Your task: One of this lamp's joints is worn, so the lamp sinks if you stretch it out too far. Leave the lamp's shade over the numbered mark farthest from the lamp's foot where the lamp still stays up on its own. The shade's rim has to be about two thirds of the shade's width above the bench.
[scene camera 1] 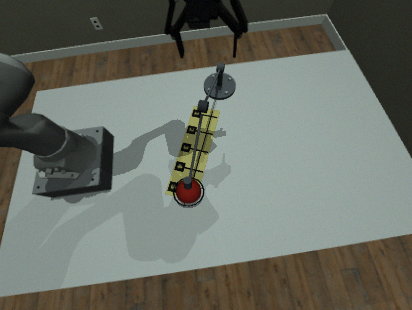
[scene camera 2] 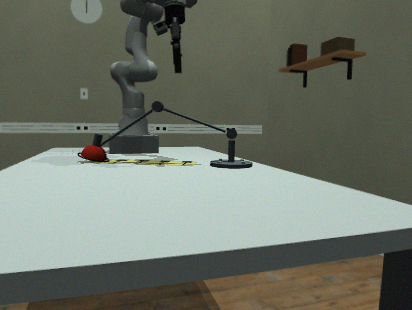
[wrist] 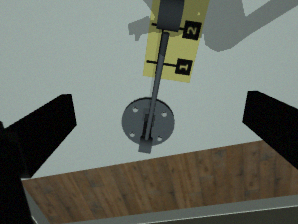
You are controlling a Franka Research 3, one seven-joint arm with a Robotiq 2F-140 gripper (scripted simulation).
I see my gripper (scene camera 2: 177, 68) and a grey lamp foot (wrist: 134, 120).
My gripper shows as well in the wrist view (wrist: 159, 108).
